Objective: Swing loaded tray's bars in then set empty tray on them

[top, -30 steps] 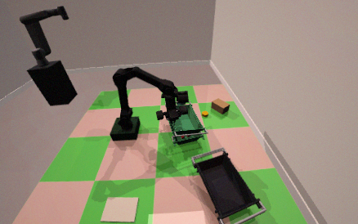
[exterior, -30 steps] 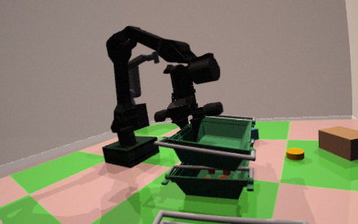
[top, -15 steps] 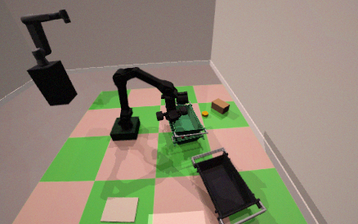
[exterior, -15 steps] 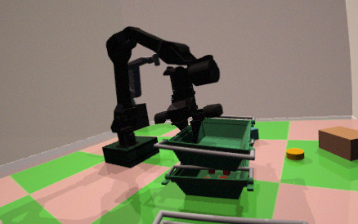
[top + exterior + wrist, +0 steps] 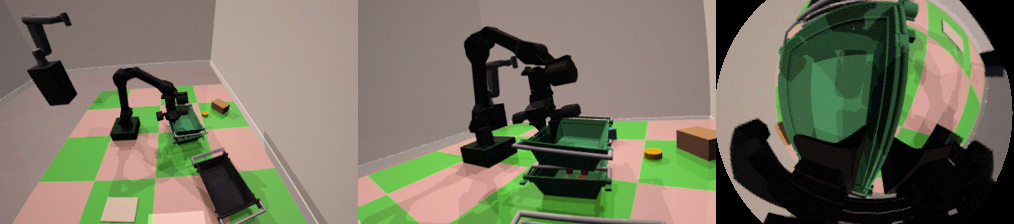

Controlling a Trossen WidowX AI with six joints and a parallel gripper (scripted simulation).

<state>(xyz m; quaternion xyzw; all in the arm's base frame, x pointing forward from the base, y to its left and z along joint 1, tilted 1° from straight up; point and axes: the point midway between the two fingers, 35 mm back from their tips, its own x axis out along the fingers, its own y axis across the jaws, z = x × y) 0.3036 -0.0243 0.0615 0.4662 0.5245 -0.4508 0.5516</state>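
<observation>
Now: the green tray 70 mm ahead of my gripper tip, 20 mm above it and 10 mm to the left of it. From my gripper tip the other things lie so: blue block 340 mm to the left, 80 mm ahead, 70 mm below; then brown box 390 mm ahead, 220 mm to the left, 60 mm below; then orange disc 260 mm ahead, 170 mm to the left, 80 mm below.
</observation>
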